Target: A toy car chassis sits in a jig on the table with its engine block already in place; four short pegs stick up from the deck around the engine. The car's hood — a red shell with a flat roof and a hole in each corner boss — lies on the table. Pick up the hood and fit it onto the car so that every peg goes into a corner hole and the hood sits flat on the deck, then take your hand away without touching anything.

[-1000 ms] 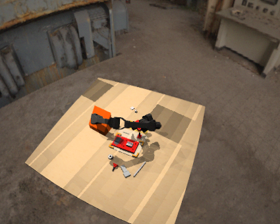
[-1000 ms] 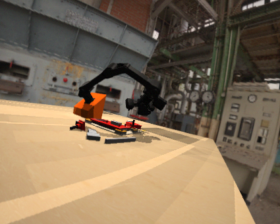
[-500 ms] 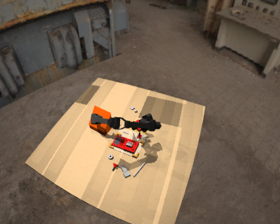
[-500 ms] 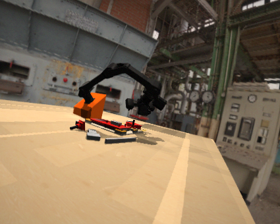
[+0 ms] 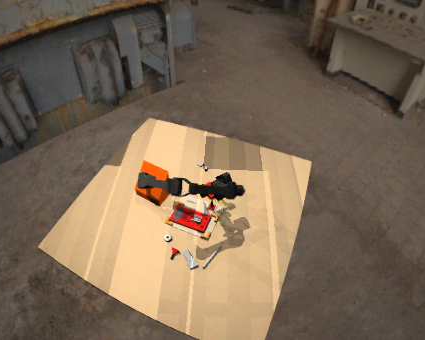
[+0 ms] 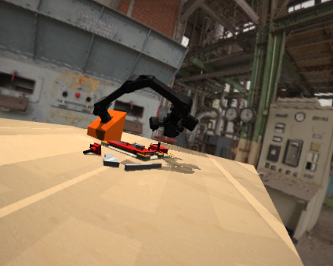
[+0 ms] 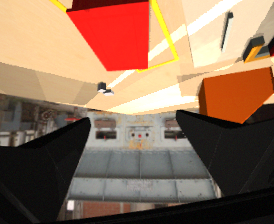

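The red hood lies 20 mm to the left of my gripper tip and 100 mm below it. The rest, counted from my gripper tip: thin grey rod: 190 mm ahead, 350 mm to the right, 100 mm below.
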